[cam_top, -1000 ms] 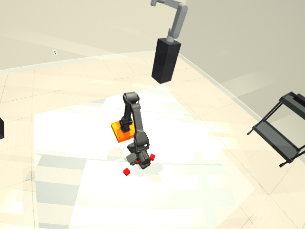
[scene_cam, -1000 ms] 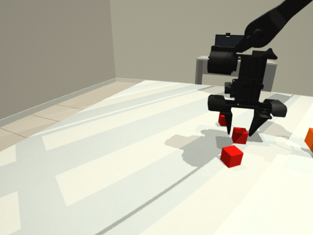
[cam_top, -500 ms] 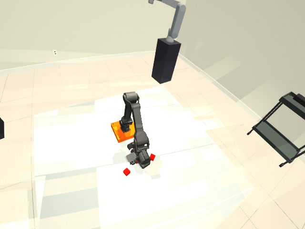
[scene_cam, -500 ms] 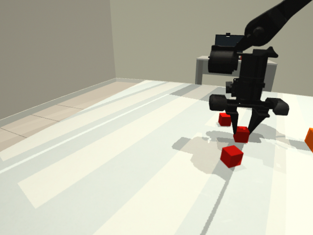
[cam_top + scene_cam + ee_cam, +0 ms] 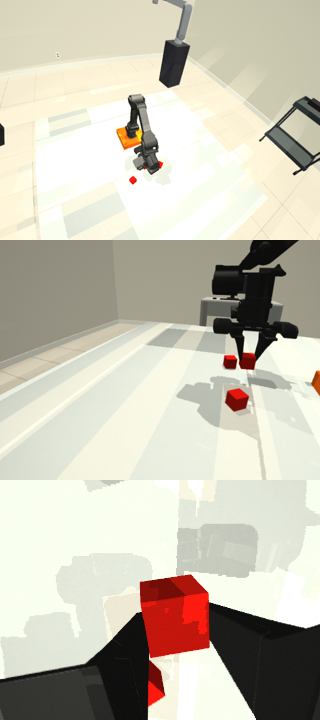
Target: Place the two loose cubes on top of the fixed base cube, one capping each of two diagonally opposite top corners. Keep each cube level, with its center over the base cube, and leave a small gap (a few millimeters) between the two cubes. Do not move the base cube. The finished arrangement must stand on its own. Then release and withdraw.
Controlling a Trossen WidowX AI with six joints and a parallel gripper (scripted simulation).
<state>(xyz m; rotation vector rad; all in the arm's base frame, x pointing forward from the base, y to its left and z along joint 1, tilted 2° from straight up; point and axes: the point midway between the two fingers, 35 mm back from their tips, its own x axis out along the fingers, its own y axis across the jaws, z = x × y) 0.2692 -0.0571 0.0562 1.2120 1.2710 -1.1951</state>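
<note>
Right now the cube is 3 cm ahead of my gripper tip, 10 cm to the left of it and 5 cm below it.
</note>
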